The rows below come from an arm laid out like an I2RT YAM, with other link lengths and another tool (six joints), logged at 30 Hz.
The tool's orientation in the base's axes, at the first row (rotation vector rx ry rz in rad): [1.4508, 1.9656, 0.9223]
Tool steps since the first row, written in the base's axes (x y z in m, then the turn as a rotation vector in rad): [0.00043, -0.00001, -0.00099, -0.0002, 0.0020, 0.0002]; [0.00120, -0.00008, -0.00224, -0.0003, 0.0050, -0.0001]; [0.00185, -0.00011, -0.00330, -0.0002, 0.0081, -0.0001]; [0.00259, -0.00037, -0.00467, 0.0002, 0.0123, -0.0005]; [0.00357, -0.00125, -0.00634, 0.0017, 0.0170, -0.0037]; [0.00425, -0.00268, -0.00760, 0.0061, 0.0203, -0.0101]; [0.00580, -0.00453, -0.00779, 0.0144, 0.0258, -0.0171]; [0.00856, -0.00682, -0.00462, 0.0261, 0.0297, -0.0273]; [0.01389, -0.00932, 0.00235, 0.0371, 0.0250, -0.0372]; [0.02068, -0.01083, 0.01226, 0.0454, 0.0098, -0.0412]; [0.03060, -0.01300, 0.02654, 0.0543, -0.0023, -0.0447]
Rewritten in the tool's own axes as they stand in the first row. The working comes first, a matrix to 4 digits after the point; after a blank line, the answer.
The tool's axes in the first row as the columns of a matrix, in the base's axes (used below as rounded here):
[-0.2877, 0.6003, 0.7462]
[0.9576, 0.1927, 0.2142]
[-0.0152, 0.7762, -0.6303]

[-0.00012, -0.00051, 0.00094, 0.0020, 0.0004, 0.0002]; [-0.00039, -0.00103, 0.00229, 0.0049, 0.0007, 0.0009]; [-0.00059, -0.00147, 0.00344, 0.0078, 0.0014, 0.0016]; [-0.00103, -0.00214, 0.00480, 0.0117, 0.0021, 0.0031]; [-0.00213, -0.00302, 0.00639, 0.0158, 0.0014, 0.0072]; [-0.00367, -0.00386, 0.00739, 0.0178, -0.0003, 0.0153]; [-0.00589, -0.00344, 0.00827, 0.0208, 0.0003, 0.0270]; [-0.00892, 0.00024, 0.00784, 0.0213, 0.0002, 0.0430]; [-0.01296, 0.00837, 0.00689, 0.0138, -0.0018, 0.0565]; [-0.01651, 0.01984, 0.00538, -0.0031, -0.0028, 0.0619]; [-0.02166, 0.03646, 0.00332, -0.0171, -0.0025, 0.0682]
